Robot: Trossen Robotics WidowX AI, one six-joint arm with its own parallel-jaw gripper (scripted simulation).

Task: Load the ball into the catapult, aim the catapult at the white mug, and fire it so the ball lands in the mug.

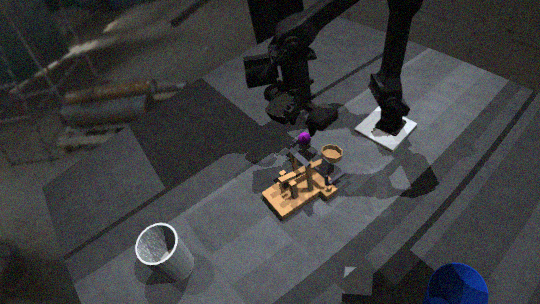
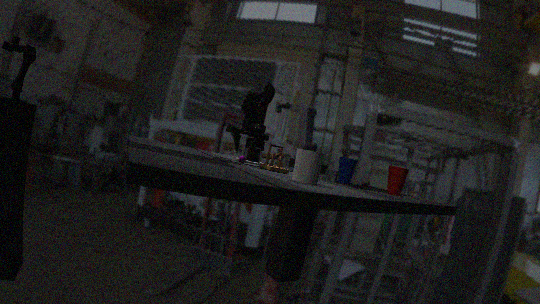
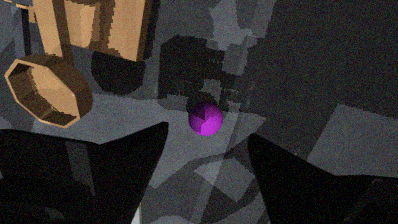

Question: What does the gripper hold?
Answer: Nothing.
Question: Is the gripper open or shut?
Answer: Open.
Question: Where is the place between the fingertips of the gripper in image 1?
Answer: At 302,130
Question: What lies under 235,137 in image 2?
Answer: The gripper.
